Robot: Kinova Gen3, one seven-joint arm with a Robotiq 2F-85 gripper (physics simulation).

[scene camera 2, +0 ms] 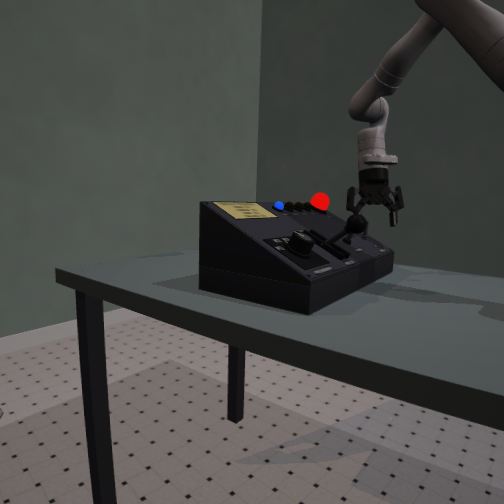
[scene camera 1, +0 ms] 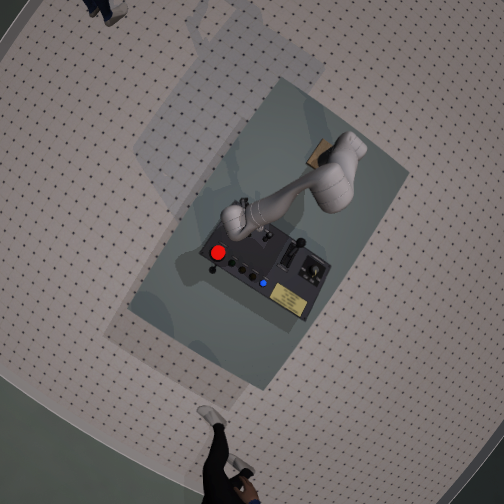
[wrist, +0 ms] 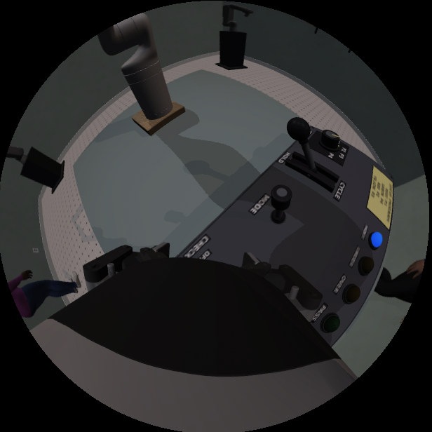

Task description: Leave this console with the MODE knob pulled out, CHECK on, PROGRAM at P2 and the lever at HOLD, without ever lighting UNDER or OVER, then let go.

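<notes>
The dark sloped console [scene camera 1: 255, 250] [scene camera 2: 250, 280] [wrist: 320, 225] stands on the table. My gripper [scene camera 2: 377, 225] [wrist: 205, 256] is open and empty, low over the console's CHECK end; its body hides the CHECK switch in the wrist view. The MODE knob [scene camera 1: 268, 235] [wrist: 281, 197] stands on a short stem. The lever's ball [scene camera 1: 300, 242] [scene camera 2: 357, 223] [wrist: 298, 129] leans toward HOLD. The PROGRAM knob [scene camera 1: 314, 270] [scene camera 2: 301, 241] [wrist: 330, 139] has a pale pointer; its exact setting is unclear. The UNDER lamp [wrist: 366, 265], OVER lamp [wrist: 352, 293] and PASS lamp [wrist: 331, 323] are dark.
A blue lamp [scene camera 1: 263, 283] [scene camera 2: 279, 205] [wrist: 376, 239] is lit. A large red dome [scene camera 1: 218, 252] [scene camera 2: 320, 201] stands at the console's high edge. A yellow label plate [scene camera 1: 288, 299] [scene camera 2: 245, 210] [wrist: 381, 197] lies beside the lamps. The arm's wooden base [scene camera 1: 317, 154] [wrist: 145, 125] is across the table.
</notes>
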